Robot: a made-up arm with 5 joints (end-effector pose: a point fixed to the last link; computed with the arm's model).
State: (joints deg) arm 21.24 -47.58 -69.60 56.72 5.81
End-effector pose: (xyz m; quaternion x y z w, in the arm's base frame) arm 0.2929 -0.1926 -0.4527 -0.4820 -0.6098 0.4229 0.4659
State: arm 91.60 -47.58 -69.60 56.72 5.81
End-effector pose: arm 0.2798 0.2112 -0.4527 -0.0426 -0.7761 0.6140 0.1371
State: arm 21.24 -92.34 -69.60 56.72 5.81
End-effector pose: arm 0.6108 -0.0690 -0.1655 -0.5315 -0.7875 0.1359 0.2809
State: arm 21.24 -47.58 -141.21 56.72 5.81
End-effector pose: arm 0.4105 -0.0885 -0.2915 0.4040 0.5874 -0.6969 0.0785
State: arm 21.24 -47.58 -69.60 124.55 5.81
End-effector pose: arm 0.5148 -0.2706 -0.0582 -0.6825 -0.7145 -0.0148 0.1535
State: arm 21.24 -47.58 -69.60 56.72 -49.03
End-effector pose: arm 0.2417 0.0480 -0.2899 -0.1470 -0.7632 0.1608 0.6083
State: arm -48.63 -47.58 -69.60 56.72 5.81
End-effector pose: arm -0.0800 -0.3413 -0.4527 -0.7443 -0.2239 0.0799 0.6241
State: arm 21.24 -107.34 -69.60 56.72 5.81
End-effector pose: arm 0.6596 -0.0501 -0.0219 -0.5302 -0.8214 0.0328 0.2078
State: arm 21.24 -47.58 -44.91 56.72 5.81
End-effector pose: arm 0.2334 -0.1662 -0.5030 -0.4661 -0.5617 0.2838 0.6218
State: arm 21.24 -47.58 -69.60 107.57 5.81
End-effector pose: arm 0.5070 -0.2401 -0.1756 -0.6527 -0.7111 0.1005 0.2414
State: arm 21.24 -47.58 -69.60 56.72 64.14
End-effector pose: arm 0.2881 -0.4826 -0.3372 -0.7181 -0.2976 0.5963 0.2007
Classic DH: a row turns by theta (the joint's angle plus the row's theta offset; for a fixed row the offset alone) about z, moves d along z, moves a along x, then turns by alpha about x. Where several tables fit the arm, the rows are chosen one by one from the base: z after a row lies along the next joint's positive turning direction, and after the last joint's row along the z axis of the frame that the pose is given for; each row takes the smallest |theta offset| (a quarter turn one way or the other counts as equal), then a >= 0, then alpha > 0; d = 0 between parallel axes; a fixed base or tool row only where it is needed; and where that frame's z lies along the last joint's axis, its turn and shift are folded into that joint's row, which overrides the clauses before.
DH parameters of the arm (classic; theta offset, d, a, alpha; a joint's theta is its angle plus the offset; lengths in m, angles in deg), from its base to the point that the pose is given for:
joint 1: 0 0.105 0.025 -90
joint 2: 0 -0.107 -0.22 -90
joint 3: 90 0.114 0.115 -90
joint 4: 0 0.146 -0.078 -90
joint 5: 2.51 0 -0.3203 0
tool (fixed): 87.49 -0.116 0 0

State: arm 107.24 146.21 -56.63 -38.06 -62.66
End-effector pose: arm -0.1418 0.1804 0.3027 -0.7929 0.5845 -0.0980 0.1416
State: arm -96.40 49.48 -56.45 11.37 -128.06
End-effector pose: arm -0.1341 0.1173 -0.0646 0.0247 0.3442 -0.9308 0.1208
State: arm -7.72 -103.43 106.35 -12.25 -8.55
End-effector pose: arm 0.1294 -0.1012 0.2323 0.6681 -0.5159 -0.4812 0.2365
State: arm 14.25 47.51 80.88 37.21 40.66
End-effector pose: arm -0.4640 0.1540 -0.0027 -0.3478 0.5746 -0.1465 0.7262
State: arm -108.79 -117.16 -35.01 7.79 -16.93
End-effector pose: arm -0.0909 -0.4626 -0.1401 -0.7927 -0.3639 -0.3797 0.3083
